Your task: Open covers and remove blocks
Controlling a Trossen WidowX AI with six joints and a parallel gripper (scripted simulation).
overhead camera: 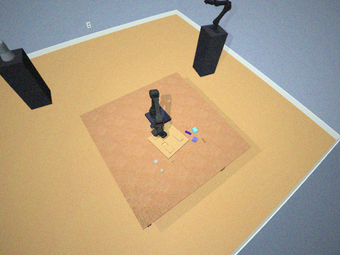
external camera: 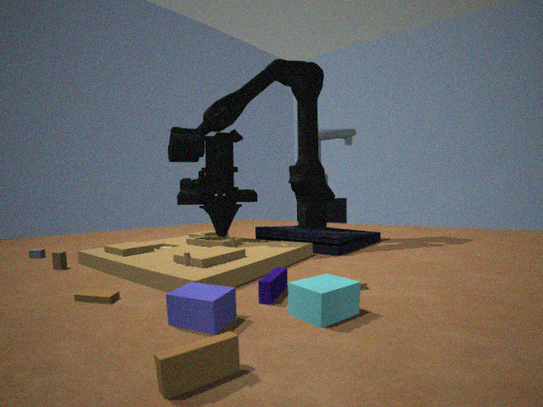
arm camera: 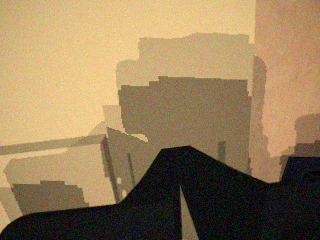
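The tan puzzle board lies 9 cm ahead of my gripper tip and 8 cm to the left of it. Also, from my gripper tip: small grey block (35 cm ahead, 12 cm to the right, 2 cm below); dark purple block (10 cm ahead, 29 cm to the left, 1 cm below); cyan block (10 cm ahead, 37 cm to the left, 1 cm below).
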